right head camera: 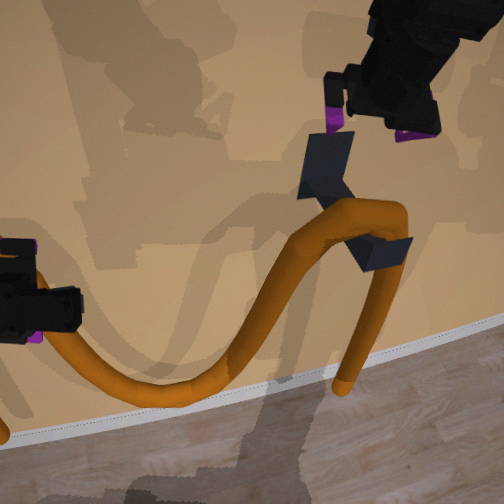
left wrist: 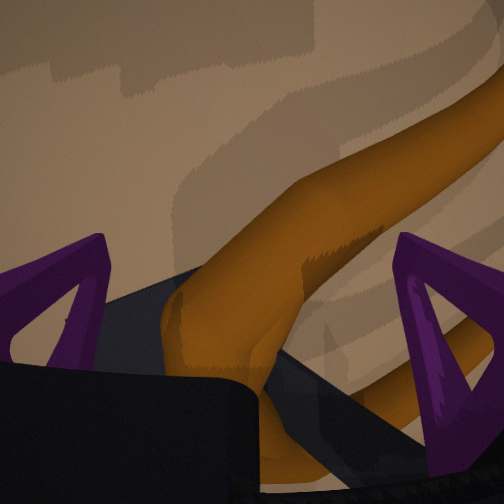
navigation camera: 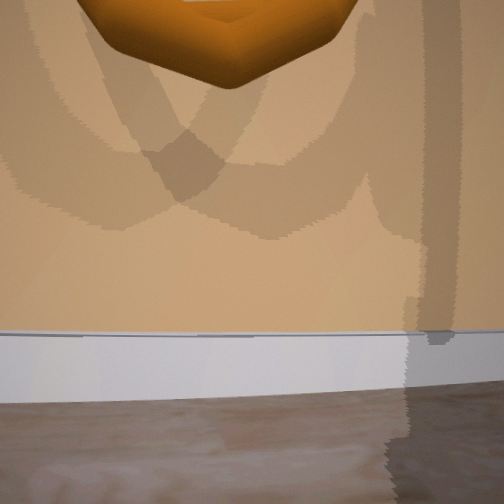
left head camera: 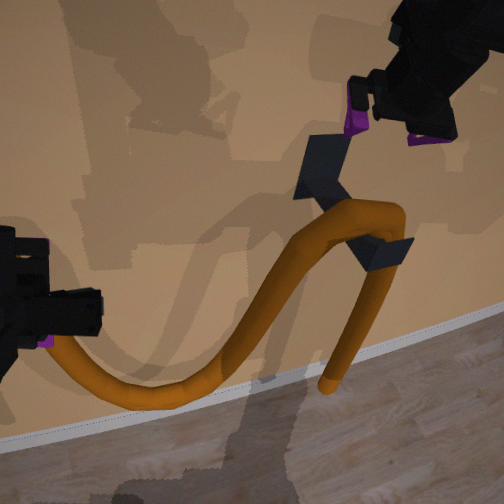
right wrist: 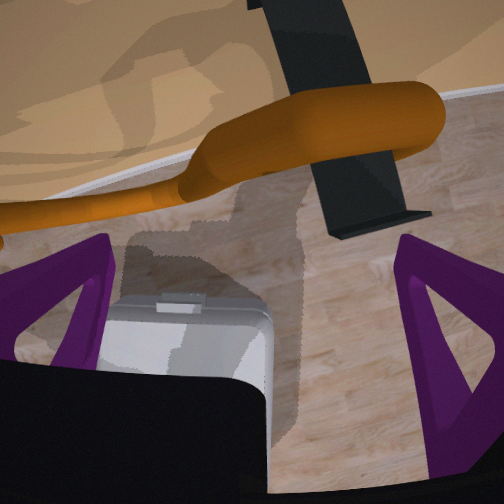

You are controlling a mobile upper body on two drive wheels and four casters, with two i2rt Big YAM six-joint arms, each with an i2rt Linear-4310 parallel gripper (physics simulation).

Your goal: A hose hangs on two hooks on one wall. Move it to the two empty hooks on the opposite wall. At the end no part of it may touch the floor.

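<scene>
An orange hose [left head camera: 265, 305] hangs on a tan wall. At the right it bends over a dark hook [left head camera: 382, 252], and its free end [left head camera: 327, 385] dangles in front of the baseboard. It sags in the middle and rises to the left behind my left gripper [left head camera: 46, 293]. My left gripper [left wrist: 252, 240] is open, with its purple fingers on either side of the hose [left wrist: 280, 260] where it lies over a second dark hook [left wrist: 130, 325]. My right gripper [left head camera: 392, 131] is open and empty just above the right hook [right wrist: 350, 175] and the hose [right wrist: 310, 130].
A white baseboard [left head camera: 440, 327] runs along the foot of the wall, above a wooden floor [left head camera: 400, 430]. The hose's other end [right head camera: 2, 432] shows at the lower left edge. My grey base [right wrist: 185, 335] shows below the right gripper. The sagging hose [navigation camera: 225, 40] fills the top of the navigation view.
</scene>
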